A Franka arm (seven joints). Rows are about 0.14 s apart.
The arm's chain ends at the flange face. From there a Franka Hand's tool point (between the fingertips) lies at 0.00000 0.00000 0.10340 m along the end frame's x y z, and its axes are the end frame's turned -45 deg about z.
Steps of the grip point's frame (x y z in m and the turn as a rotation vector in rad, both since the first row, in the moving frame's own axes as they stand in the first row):
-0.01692, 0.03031, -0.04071, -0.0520, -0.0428, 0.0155
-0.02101, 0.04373, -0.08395, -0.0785, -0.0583, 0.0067
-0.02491, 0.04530, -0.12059, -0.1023, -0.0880, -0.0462
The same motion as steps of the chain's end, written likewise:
0.00885, 0.02647, -0.04048, -0.0670, 0.0065, 0.0155
0.01462, 0.03579, -0.08346, -0.0967, 0.0143, 0.0067
0.01306, 0.03580, -0.11965, -0.1346, 0.0101, -0.0462

